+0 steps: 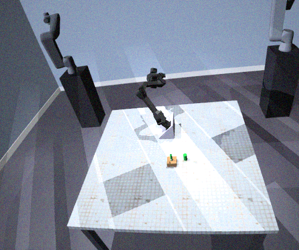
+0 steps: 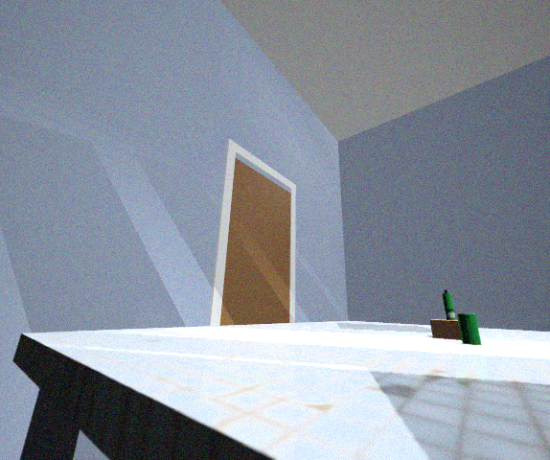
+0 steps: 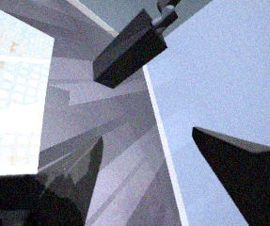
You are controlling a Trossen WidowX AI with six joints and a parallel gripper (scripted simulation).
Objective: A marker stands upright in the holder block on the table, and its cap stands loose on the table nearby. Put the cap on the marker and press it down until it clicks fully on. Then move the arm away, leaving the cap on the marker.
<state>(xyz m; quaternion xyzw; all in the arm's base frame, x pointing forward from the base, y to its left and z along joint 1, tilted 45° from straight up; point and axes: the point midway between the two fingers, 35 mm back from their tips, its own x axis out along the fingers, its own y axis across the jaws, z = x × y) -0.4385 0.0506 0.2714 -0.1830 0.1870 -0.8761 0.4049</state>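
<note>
Now: the cap 75 cm ahead of my gripper tip, 31 cm to the left of it and 29 cm below it. The rest, counted from my gripper tip: holder block: 79 cm ahead, 30 cm below, 20 cm to the left; marker: 79 cm ahead, 24 cm below, 20 cm to the left.
</note>
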